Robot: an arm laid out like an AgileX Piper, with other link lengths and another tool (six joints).
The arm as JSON. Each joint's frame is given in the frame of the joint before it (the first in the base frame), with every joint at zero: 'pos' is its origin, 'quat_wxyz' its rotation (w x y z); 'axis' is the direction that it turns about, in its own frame. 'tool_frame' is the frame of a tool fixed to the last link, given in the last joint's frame.
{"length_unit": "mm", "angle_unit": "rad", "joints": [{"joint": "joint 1", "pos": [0.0, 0.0, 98.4], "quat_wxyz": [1.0, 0.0, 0.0, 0.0], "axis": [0.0, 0.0, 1.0]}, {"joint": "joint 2", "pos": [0.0, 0.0, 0.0], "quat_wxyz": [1.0, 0.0, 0.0, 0.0], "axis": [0.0, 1.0, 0.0]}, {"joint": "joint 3", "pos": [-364.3, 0.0, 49.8], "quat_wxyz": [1.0, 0.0, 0.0, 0.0], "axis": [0.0, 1.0, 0.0]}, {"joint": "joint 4", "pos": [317.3, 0.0, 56.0], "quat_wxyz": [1.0, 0.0, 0.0, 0.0], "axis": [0.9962, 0.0, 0.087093]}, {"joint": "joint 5", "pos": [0.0, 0.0, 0.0], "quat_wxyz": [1.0, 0.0, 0.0, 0.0], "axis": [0.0, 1.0, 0.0]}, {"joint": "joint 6", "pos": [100.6, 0.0, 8.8], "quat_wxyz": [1.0, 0.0, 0.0, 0.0], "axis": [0.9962, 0.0, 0.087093]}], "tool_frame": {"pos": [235.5, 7.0, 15.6], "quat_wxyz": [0.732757, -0.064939, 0.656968, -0.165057]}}
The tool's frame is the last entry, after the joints.
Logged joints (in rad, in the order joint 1, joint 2, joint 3, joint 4, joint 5, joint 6), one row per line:
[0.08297 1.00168 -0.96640 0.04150 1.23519 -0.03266]
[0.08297 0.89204 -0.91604 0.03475 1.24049 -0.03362]
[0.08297 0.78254 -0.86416 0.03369 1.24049 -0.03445]
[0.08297 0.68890 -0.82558 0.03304 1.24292 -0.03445]
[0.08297 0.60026 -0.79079 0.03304 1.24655 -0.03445]
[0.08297 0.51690 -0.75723 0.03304 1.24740 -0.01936]
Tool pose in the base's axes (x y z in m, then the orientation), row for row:
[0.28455 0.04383 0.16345 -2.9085 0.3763 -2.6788]
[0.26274 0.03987 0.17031 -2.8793 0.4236 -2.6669]
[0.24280 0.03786 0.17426 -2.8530 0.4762 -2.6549]
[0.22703 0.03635 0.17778 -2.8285 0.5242 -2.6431]
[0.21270 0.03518 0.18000 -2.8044 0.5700 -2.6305]
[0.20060 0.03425 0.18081 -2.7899 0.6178 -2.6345]
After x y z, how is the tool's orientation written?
As angles about the fixed x, y, z axes (roll, pitch, yaw), in radians.
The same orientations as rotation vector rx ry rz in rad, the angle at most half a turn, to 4 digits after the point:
[-0.5642 2.6586 -0.1910]
[-0.5527 2.6060 -0.2068]
[-0.5384 2.5501 -0.2150]
[-0.5247 2.4992 -0.2214]
[-0.5114 2.4506 -0.2266]
[-0.4804 2.4079 -0.2254]

